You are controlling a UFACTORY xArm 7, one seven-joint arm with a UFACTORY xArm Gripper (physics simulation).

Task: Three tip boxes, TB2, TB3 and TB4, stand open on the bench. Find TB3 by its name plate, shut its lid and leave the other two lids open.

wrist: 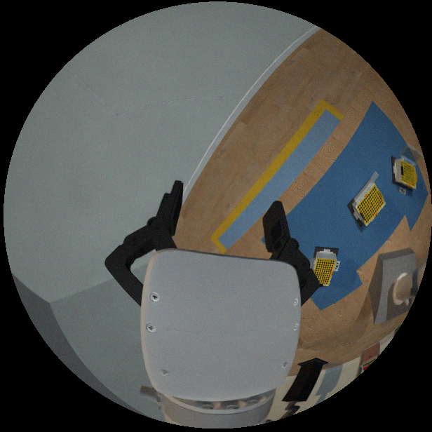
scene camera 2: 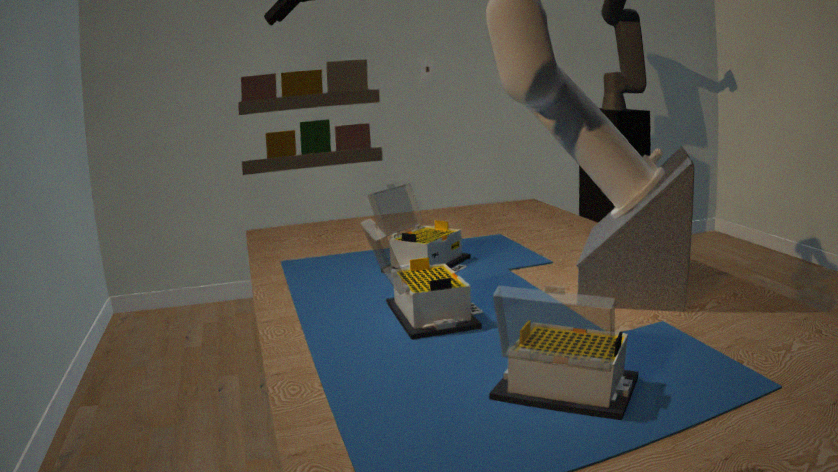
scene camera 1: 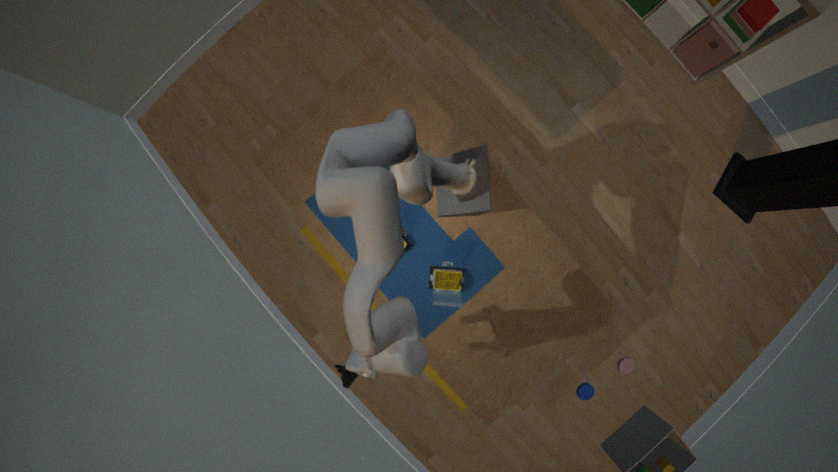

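Seen in the pictures: gripper, fingertip midpoint: (scene camera 1: 347, 352); arm's base at its link origin: (scene camera 2: 639, 195) (scene camera 1: 462, 179).
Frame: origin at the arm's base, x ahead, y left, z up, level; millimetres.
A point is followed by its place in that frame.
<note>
The near tip box (scene camera 1: 447, 280) (scene camera 2: 562, 375) @[z -115, x 404, y 228 mm] (wrist: 325, 270) has a small name plate (scene camera 1: 447, 263) @[z -153, x 310, y 167 mm] (wrist: 337, 266) that seems to read TB3, though it is blurred. Its clear lid (scene camera 1: 448, 299) @[z -56, x 428, y 244 mm] (scene camera 2: 551, 316) @[z -31, x 441, y 245 mm] stands open. The middle box (scene camera 2: 436, 296) @[z -103, x 392, y -45 mm] (wrist: 369, 205) has its lid up; in scene camera 1 my arm mostly covers it. The far box (scene camera 2: 428, 243) @[z -94, x 268, y -269 mm] (wrist: 405, 174) also has a raised lid (scene camera 2: 394, 205) @[z -46, x 263, y -402 mm]. Their plates are too small to read. My gripper (scene camera 1: 341, 377) (wrist: 227, 200) is open and empty, well away from all three boxes, out by the wall.
The boxes stand on a blue mat (scene camera 1: 422, 316) @[z -156, x 577, y 217 mm] (scene camera 2: 375, 398) @[z -155, x 558, y 86 mm] (wrist: 320, 190) on the wooden bench. The grey arm pedestal (scene camera 2: 639, 263) @[z -82, x 103, y 87 mm] (wrist: 392, 270) stands beside it. A yellow floor line (scene camera 1: 445, 386) @[z -158, x 779, y 507 mm] (wrist: 270, 175) runs beyond the bench edge. Wall shelves (scene camera 2: 310, 159) hold coloured boxes.
</note>
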